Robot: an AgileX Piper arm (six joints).
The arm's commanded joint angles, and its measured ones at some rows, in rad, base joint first. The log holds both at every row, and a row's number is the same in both.
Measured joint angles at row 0:
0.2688 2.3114 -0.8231 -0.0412 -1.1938 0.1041
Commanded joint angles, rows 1 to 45:
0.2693 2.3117 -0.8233 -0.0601 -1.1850 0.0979
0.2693 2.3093 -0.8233 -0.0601 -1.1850 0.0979
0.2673 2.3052 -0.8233 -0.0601 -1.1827 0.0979
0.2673 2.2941 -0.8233 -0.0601 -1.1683 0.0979
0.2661 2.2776 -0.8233 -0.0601 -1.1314 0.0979
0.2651 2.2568 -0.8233 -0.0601 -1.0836 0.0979
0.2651 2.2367 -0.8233 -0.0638 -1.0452 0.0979
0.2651 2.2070 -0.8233 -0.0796 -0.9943 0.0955
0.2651 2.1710 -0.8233 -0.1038 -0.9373 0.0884
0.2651 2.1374 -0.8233 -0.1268 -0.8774 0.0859
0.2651 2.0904 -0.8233 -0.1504 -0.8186 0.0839
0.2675 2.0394 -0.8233 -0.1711 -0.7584 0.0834
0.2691 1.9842 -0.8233 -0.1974 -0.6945 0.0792
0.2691 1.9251 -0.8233 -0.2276 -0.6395 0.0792
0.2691 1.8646 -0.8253 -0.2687 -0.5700 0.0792
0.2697 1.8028 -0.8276 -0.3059 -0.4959 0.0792
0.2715 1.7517 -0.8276 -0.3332 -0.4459 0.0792
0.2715 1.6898 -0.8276 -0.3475 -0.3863 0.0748
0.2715 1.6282 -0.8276 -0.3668 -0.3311 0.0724
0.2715 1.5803 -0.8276 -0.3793 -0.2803 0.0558
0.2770 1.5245 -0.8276 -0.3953 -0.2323 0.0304
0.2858 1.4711 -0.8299 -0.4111 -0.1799 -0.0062
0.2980 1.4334 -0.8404 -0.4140 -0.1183 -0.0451
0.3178 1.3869 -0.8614 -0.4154 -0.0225 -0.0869
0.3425 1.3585 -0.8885 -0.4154 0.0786 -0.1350
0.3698 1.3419 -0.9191 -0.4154 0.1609 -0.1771
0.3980 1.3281 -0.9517 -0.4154 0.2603 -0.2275
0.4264 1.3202 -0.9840 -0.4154 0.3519 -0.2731
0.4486 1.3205 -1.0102 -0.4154 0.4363 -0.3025
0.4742 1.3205 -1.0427 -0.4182 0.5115 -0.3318
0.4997 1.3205 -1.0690 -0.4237 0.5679 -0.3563
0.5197 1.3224 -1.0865 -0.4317 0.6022 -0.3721
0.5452 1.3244 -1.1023 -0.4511 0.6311 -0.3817
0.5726 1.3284 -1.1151 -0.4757 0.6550 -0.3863
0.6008 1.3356 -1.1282 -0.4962 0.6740 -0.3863
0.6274 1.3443 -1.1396 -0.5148 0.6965 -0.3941
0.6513 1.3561 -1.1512 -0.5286 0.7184 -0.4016
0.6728 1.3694 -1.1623 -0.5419 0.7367 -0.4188
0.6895 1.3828 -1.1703 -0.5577 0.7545 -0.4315
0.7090 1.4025 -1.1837 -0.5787 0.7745 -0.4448
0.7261 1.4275 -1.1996 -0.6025 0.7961 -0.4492
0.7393 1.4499 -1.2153 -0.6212 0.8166 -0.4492
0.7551 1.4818 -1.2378 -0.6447 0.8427 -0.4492
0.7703 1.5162 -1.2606 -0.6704 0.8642 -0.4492
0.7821 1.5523 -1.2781 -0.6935 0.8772 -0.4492
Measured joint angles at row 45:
0.7366 1.4498 -1.2100 -0.5939 0.8052 -0.4344
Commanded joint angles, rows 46 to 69:
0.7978 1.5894 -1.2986 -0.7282 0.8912 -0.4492
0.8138 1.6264 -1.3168 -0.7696 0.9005 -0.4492
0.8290 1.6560 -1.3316 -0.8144 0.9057 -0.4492
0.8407 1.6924 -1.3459 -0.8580 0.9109 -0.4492
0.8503 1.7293 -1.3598 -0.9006 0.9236 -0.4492
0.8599 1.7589 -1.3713 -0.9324 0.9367 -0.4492
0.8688 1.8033 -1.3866 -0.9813 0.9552 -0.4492
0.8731 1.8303 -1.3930 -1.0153 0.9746 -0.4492
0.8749 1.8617 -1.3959 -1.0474 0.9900 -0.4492
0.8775 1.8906 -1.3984 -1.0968 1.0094 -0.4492
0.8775 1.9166 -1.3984 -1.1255 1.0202 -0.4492
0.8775 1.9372 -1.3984 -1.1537 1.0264 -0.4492
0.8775 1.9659 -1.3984 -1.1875 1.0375 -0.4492
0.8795 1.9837 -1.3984 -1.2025 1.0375 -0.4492
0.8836 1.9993 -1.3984 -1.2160 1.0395 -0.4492
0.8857 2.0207 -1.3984 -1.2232 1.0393 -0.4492
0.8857 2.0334 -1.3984 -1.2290 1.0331 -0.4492
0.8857 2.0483 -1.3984 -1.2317 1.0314 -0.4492
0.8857 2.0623 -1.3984 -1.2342 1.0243 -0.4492
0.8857 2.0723 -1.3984 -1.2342 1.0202 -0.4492
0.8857 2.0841 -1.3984 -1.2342 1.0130 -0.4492
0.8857 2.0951 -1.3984 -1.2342 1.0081 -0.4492
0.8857 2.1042 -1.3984 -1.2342 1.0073 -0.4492
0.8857 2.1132 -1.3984 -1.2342 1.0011 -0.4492
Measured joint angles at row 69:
0.8841 2.0852 -1.3915 -1.2086 1.0165 -0.4459
